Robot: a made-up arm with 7 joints.
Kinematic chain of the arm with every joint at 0, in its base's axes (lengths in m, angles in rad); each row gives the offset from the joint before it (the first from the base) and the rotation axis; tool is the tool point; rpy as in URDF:
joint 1: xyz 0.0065 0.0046 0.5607 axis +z
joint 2: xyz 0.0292 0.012 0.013 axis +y
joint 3: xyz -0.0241 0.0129 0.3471 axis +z
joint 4: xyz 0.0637 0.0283 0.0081 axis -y
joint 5: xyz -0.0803 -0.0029 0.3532 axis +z
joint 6: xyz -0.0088 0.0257 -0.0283 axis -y
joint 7: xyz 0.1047 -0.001 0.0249 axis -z
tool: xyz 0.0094 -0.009 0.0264 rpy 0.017 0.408 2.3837
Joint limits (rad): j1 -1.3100..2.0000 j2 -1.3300..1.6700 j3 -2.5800..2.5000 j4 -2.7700..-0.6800 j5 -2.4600..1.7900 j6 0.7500..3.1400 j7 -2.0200..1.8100
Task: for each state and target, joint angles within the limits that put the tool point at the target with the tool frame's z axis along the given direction. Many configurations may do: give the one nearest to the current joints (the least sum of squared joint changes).
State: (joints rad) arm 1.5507 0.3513 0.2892 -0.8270 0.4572 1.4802 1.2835
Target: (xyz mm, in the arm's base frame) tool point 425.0 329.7 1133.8 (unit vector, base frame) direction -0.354 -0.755 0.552
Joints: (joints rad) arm 0.7142 0.5157 0.0107 -0.7312 0.8692 2.3464 1.1061
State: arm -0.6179 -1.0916 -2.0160 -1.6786 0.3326 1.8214 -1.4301
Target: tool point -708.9 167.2 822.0 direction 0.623 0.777 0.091
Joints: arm -0.4497 -1.0681 -2.1729 -0.8141 0.3968 2.0815 -1.2345
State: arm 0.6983 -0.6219 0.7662 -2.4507 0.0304 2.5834 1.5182
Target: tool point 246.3 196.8 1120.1 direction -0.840 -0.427 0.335
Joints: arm 0.3223 -0.1023 0.2915 -1.6260 0.5648 3.1400 1.4575
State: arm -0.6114 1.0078 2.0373 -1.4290 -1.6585 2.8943 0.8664
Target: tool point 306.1 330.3 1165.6 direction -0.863 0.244 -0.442
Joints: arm -0.2608 0.5250 1.5791 -0.9575 -2.0003 2.0981 0.7627
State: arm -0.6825 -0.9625 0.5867 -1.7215 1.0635 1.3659 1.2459
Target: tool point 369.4 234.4 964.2 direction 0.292 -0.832 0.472
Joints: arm -0.5483 -0.4025 0.9435 -1.8903 1.7900 1.7368 1.0915
